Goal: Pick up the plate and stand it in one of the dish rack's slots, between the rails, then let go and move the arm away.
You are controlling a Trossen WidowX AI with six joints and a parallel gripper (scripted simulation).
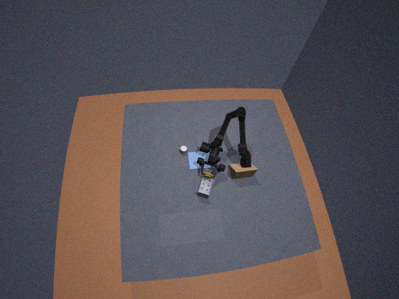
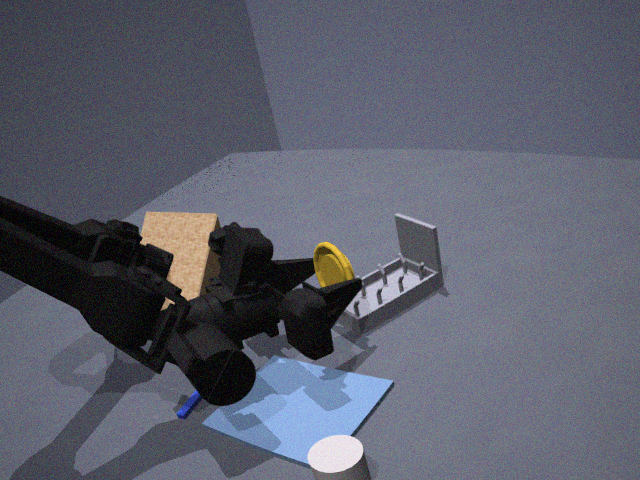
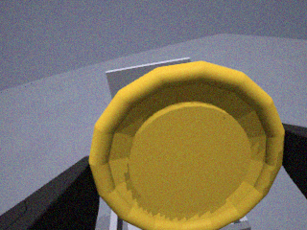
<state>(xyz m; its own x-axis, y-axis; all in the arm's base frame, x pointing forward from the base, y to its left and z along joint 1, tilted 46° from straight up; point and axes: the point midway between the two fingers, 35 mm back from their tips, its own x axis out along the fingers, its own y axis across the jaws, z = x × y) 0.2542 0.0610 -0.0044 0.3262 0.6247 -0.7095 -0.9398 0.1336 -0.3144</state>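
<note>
The grey dish rack lies 6 cm to the left of my gripper tip, 5 cm below it and 1 cm ahead of it. Also, from my gripper tip: blue spoon 18 cm to the right, 7 cm below, 7 cm behind; white cup 21 cm to the right, 15 cm ahead, 4 cm below; yellow plate 1 cm to the right.
</note>
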